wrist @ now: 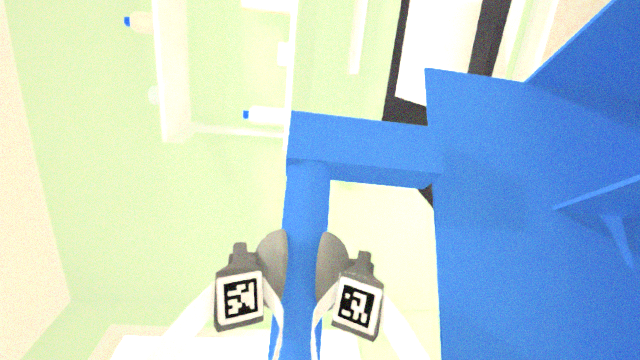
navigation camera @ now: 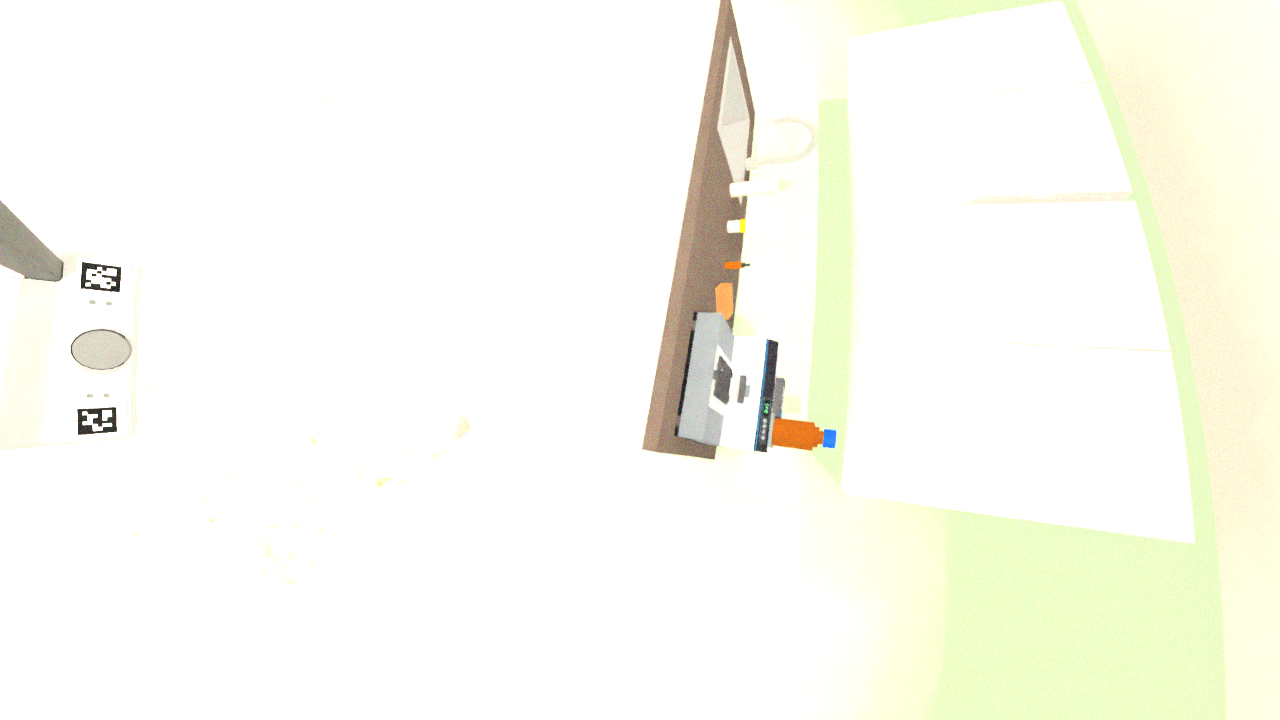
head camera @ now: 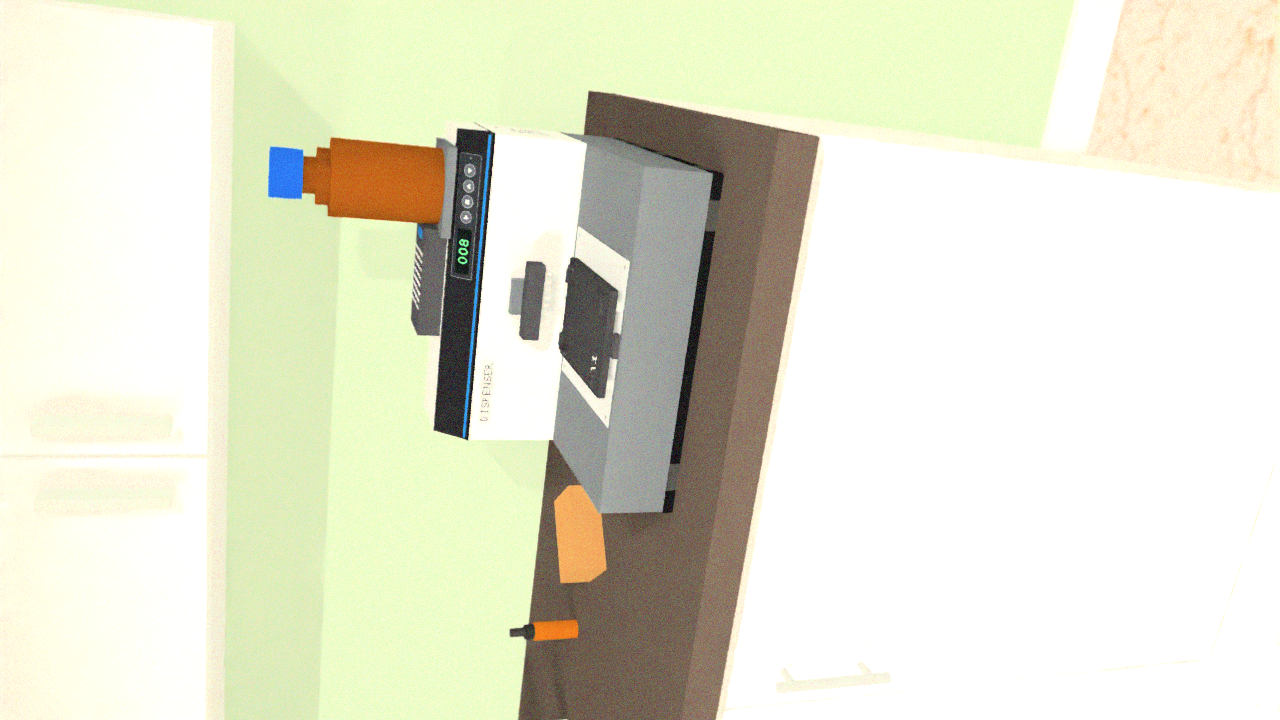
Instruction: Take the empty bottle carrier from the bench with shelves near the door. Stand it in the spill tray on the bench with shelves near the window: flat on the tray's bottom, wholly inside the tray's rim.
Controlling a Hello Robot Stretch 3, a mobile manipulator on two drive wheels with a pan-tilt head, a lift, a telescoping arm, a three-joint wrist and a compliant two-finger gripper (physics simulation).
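Where they show: gripper, between the fingertips: (wrist: 302,255); robot's base, origin of its link: (navigation camera: 102,345).
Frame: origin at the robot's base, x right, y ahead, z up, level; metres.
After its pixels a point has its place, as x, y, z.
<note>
The blue bottle carrier (wrist: 500,270) @(0.456, -0.021, 1.080) fills the right side of the wrist view. Its upright handle post stands between the fingertips, and a crossbar joins the post to the body. My gripper (wrist: 302,255) @(0.471, -0.021, 1.193) is shut on this post, one grey fingertip on each side. The compartments show in part at the right edge; the carrier's underside is hidden. Behind it in the wrist view is a bench with a dark top (wrist: 487,37) @(1.002, -0.364, 0.762) and shelves above, bearing a white block-like thing (wrist: 437,47) @(1.259, -0.415, 0.765), partly hidden. The spill tray cannot be made out in these views.
A dark counter (head camera: 626,662) @(-0.384, 1.133, 0.910) (navigation camera: 673,376) @(-0.001, 0.883, 0.910) holds a grey and white dispenser (head camera: 657,268) @(0.067, 0.942, 0.964) (navigation camera: 705,380) @(0.006, 0.958, 0.974) with a brown bottle (head camera: 384,179) @(0.157, 1.146, 1.204) (navigation camera: 793,433) @(0.151, 1.146, 1.202), an orange block (head camera: 580,537) @(-0.257, 1.238, 0.941) (navigation camera: 724,300) and a small orange bottle (head camera: 554,630) @(-0.403, 1.331, 0.944). White wall cabinets (head camera: 107,223) @(0.091, 1.155, 1.471) (navigation camera: 1011,268) @(-0.371, 1.283, 1.786) hang above.
</note>
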